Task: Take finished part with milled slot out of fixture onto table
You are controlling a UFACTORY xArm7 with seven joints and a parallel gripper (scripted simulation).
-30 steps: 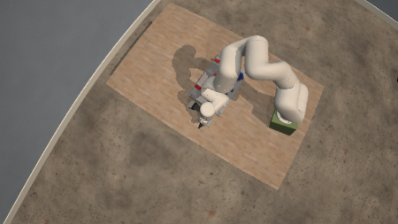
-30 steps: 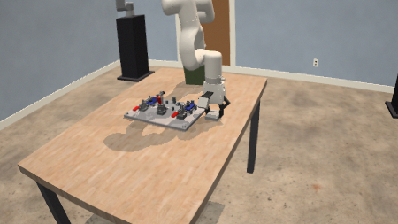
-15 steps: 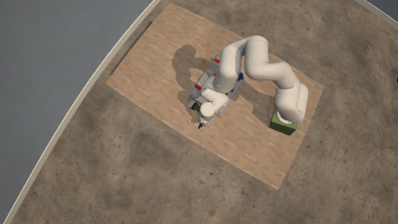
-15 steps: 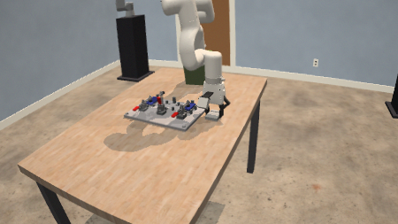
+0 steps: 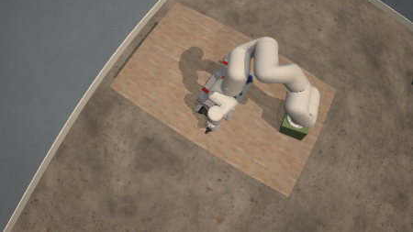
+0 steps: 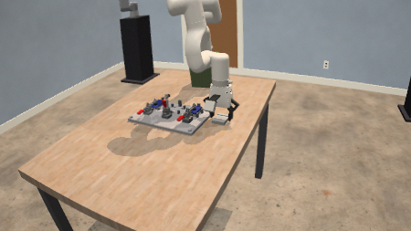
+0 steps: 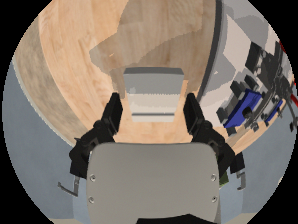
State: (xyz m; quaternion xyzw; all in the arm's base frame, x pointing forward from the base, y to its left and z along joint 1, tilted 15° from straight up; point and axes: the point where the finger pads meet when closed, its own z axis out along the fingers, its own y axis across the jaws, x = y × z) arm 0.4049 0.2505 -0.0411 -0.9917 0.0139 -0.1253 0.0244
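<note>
The grey finished part is 10 mm behind my hand and 10 mm below it. From my hand the other things lie so: grey fixture plate 50 mm ahead, 240 mm to the right, 10 mm below.
</note>
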